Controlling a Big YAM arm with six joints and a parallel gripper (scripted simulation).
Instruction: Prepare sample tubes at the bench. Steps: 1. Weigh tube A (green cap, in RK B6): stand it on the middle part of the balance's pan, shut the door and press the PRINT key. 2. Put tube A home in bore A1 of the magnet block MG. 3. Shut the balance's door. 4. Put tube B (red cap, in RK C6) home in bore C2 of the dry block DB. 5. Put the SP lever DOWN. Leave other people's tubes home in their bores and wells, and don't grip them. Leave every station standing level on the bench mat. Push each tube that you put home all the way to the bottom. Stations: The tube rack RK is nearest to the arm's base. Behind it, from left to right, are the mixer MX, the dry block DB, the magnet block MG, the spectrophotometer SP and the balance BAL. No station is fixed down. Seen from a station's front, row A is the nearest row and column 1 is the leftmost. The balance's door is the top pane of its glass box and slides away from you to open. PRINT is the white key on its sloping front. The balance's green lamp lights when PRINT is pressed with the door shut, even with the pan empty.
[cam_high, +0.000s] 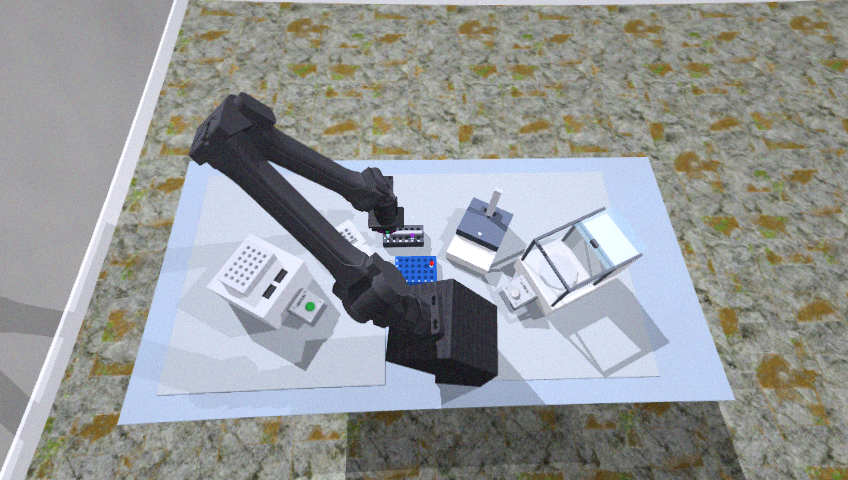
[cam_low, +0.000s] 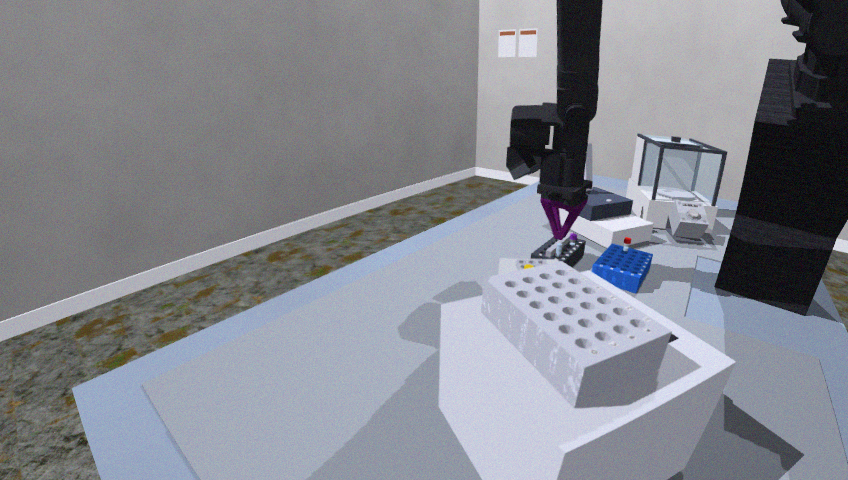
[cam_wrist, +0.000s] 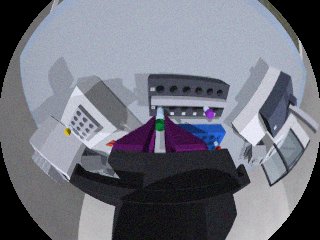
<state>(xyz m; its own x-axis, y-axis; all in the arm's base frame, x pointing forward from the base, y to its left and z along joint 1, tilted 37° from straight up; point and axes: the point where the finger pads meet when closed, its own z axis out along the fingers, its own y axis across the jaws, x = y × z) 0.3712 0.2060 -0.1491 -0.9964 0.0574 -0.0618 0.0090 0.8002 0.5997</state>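
My gripper is now 60 mm above the magnet block, 50 mm to the left of it and 10 mm short of it. Also, from my hand: blue rack RK 110 mm behind, 80 mm to the right, 60 mm below; then SP lever 320 mm to the right, 60 mm ahead, 60 mm above; then dry block 120 mm to the left, 50 mm below, 40 mm behind.
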